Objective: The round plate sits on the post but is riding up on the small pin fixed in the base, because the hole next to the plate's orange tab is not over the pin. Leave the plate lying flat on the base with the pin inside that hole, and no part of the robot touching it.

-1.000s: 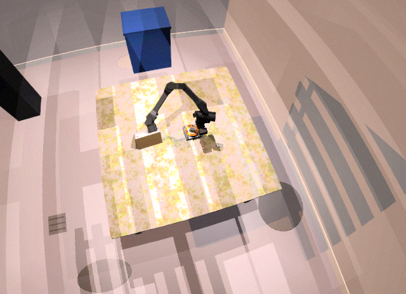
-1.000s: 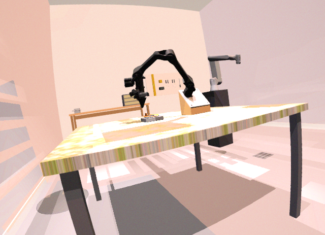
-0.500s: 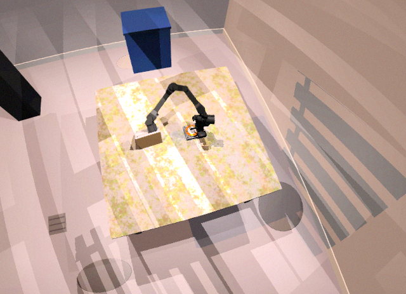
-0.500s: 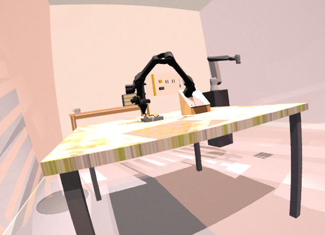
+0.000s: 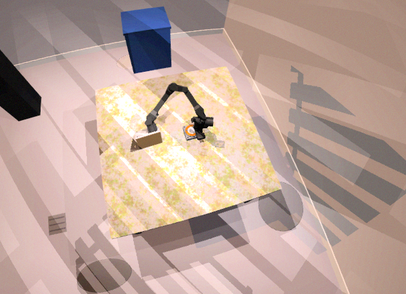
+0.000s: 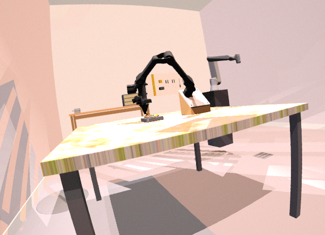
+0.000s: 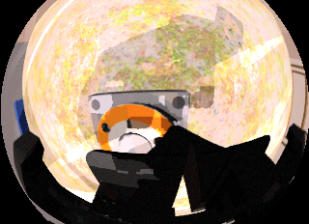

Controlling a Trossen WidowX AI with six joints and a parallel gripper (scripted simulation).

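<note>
My gripper tip is 40 mm to the right of the grey block, 30 mm past it and 30 mm above it.
</note>
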